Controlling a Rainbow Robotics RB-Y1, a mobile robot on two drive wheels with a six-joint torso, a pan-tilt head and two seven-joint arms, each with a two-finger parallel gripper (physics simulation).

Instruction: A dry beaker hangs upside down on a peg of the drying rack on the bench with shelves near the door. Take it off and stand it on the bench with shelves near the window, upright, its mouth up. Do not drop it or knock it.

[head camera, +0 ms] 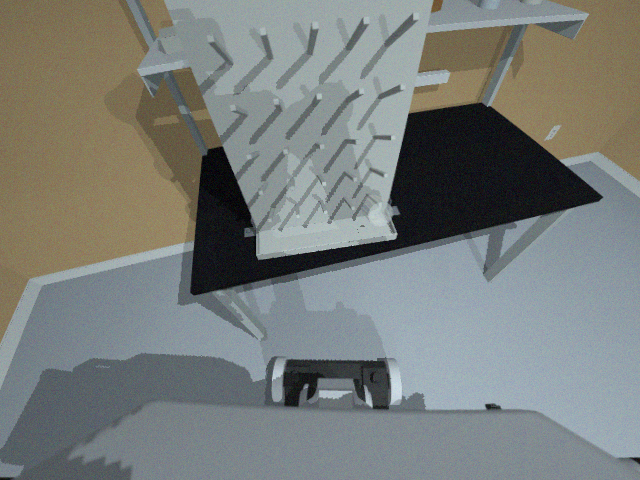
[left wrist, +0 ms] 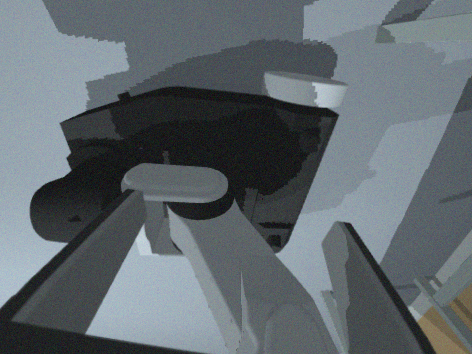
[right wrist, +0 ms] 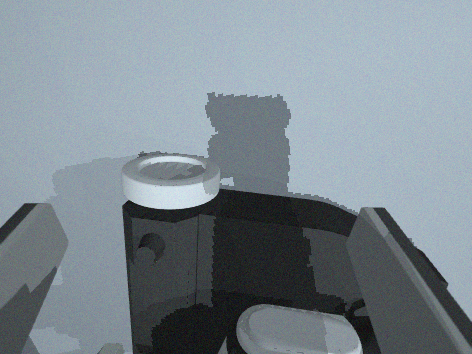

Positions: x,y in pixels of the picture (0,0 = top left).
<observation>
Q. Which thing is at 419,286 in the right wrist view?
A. My right gripper.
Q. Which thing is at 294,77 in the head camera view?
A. A drying rack board.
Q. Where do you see a drying rack base tray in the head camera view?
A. At 321,236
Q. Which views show my left gripper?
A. The left wrist view only.
</observation>
